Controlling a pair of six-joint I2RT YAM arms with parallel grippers.
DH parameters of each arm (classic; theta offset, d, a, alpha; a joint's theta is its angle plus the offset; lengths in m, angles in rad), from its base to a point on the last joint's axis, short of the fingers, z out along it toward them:
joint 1: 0 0.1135 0.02 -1.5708
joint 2: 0 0 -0.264 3.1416
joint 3: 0.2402 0 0.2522 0
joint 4: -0.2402 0 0.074 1.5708
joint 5: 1.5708 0 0 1.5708
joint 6: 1.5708 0.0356 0 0
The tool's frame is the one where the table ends.
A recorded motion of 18 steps. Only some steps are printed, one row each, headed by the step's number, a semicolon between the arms.
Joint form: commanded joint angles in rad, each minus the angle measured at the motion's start. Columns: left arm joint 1, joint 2, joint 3, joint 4, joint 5, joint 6; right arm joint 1, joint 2, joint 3, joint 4, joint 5, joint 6.
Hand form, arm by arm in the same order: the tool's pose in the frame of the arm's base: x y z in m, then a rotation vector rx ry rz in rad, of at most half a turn. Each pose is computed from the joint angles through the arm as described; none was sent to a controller.
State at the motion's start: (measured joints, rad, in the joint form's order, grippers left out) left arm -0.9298 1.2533 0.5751 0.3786 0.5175 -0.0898; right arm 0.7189 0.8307 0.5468 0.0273 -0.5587 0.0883
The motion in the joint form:
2: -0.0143 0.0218 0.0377 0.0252 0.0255 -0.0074; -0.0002 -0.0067 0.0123 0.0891 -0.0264 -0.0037
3: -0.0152 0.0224 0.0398 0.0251 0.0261 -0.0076; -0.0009 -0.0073 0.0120 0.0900 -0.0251 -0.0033
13: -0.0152 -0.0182 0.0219 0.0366 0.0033 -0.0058; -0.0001 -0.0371 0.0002 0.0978 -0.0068 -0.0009
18: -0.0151 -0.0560 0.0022 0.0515 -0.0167 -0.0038; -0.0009 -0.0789 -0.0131 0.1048 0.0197 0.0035
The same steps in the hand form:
2: 0.1459 -0.2328 0.2360 1.1686 1.5873 -1.2036; 0.1341 0.1434 0.2857 -0.9838 1.5318 1.0820
3: 0.1458 -0.2332 0.2365 1.1693 1.5854 -1.2050; 0.1341 0.1432 0.2858 -0.9818 1.5315 1.0807
13: 0.1425 -0.2274 0.2419 1.1451 1.5561 -1.1872; 0.1307 0.1397 0.2875 -0.9635 1.5117 1.0669
18: 0.1392 -0.2217 0.2459 1.1226 1.5271 -1.1720; 0.1261 0.1345 0.2904 -0.9344 1.4861 1.0470

